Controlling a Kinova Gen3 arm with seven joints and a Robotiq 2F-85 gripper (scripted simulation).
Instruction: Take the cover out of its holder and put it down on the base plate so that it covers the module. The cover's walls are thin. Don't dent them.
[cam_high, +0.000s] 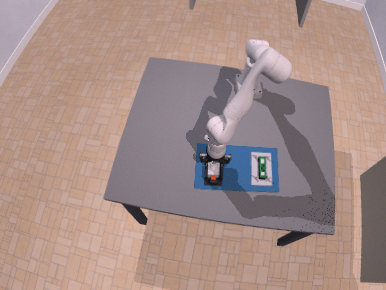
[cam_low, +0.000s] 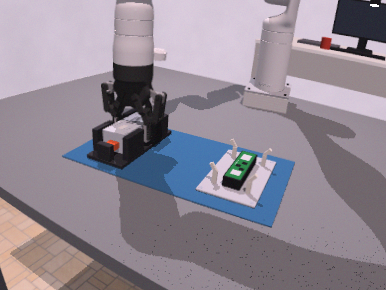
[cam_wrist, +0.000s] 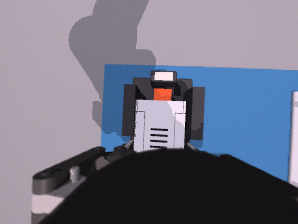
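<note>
Now: hand right at the light grey cover.
</note>
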